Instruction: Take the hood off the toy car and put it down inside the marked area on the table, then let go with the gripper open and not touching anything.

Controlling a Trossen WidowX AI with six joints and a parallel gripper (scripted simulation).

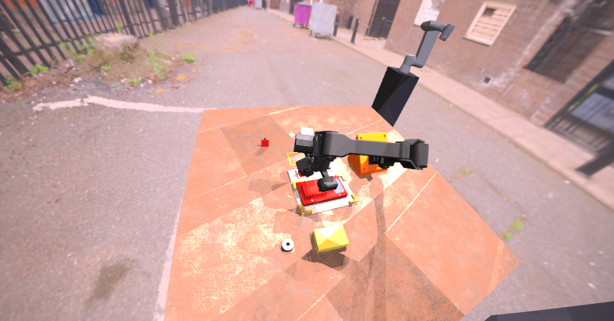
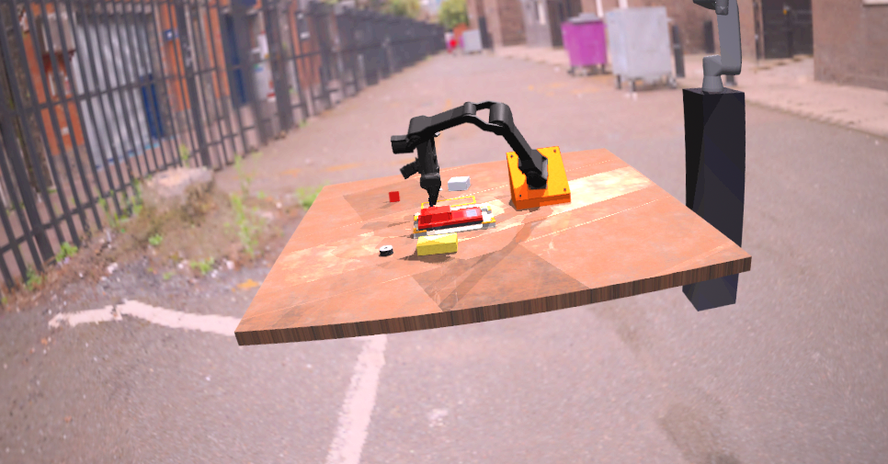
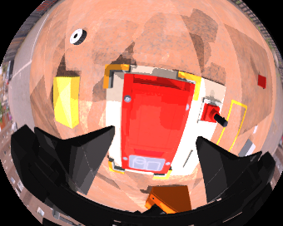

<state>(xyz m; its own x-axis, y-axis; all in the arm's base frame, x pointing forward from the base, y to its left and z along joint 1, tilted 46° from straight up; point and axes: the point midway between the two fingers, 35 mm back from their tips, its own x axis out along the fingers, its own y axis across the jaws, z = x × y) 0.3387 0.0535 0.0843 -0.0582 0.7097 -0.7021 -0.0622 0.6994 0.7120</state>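
Right now the hood is 40 mm below my gripper tip. From my gripper tip the other things lie so: grey block 380 mm to the right, 70 mm below, 70 mm behind; yellow block 200 mm to the left, 70 mm below, 10 mm behind.
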